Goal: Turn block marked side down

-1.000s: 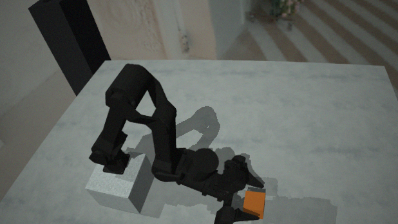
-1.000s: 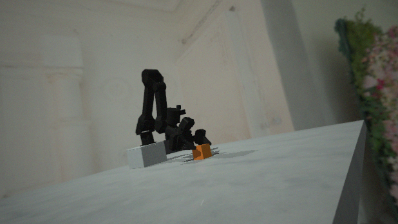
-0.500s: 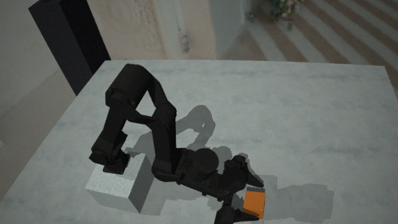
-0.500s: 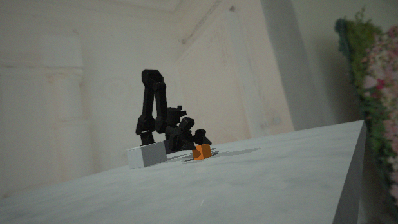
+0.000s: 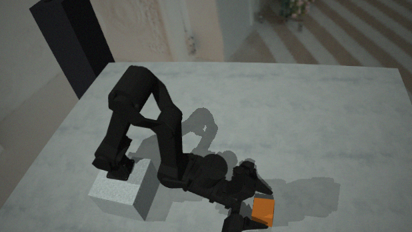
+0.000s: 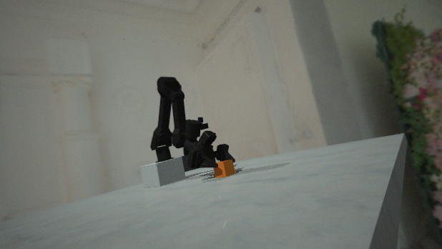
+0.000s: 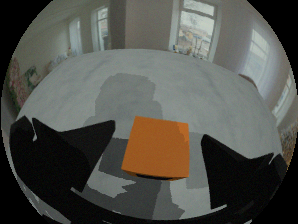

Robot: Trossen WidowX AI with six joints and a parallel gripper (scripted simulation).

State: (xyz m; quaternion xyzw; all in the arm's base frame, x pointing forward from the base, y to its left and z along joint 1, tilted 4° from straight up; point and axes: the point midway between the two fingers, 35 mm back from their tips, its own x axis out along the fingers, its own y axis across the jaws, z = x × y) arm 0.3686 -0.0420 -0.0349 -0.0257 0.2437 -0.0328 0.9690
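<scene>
Now: the orange block 30 mm behind my gripper tip and 20 mm below it.
</scene>
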